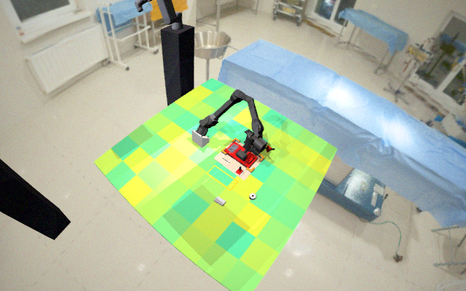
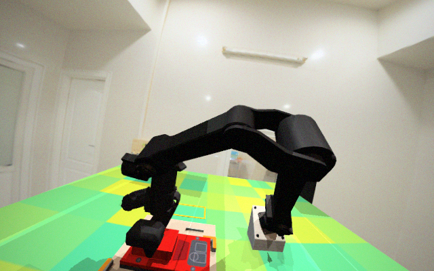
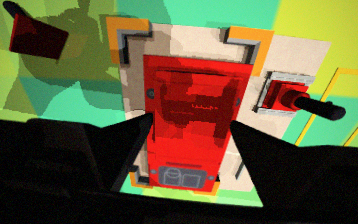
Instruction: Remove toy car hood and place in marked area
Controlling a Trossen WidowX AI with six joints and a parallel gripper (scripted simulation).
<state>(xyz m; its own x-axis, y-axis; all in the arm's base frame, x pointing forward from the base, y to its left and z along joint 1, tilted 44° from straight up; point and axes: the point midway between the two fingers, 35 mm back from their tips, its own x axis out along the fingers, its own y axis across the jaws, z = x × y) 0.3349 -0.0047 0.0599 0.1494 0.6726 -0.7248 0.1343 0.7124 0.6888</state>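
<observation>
My gripper tip is 1 cm below the red hood. The rest, counted from my gripper tip: small wheel (17 cm ahead, 22 cm to the right, 3 cm below).
</observation>
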